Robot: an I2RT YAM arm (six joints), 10 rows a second.
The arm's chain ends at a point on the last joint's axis. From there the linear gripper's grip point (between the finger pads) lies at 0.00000 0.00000 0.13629 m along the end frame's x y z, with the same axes.
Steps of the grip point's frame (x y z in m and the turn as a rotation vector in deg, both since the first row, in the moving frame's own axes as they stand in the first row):
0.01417 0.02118 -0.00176 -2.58 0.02 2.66
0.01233 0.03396 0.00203 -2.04 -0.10 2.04
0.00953 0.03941 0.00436 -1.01 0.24 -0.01
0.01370 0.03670 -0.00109 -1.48 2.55 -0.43
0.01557 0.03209 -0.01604 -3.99 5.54 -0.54
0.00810 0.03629 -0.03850 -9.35 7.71 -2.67
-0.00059 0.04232 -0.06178 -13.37 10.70 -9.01
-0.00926 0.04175 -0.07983 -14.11 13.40 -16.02
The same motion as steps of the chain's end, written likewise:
0.01426 0.01505 -0.00162 -2.58 0.02 2.66
0.01265 0.02911 0.00212 -2.04 -0.10 2.04
0.00896 0.03701 0.00438 -1.01 0.24 -0.01
0.00762 0.03320 -0.00091 -1.48 2.55 -0.43
0.00238 0.02268 -0.01507 -3.99 5.54 -0.54
-0.01061 0.01465 -0.03546 -9.35 7.71 -2.67
-0.02804 0.01310 -0.05575 -13.37 10.70 -9.01
-0.04473 0.01364 -0.07210 -14.11 13.40 -16.02

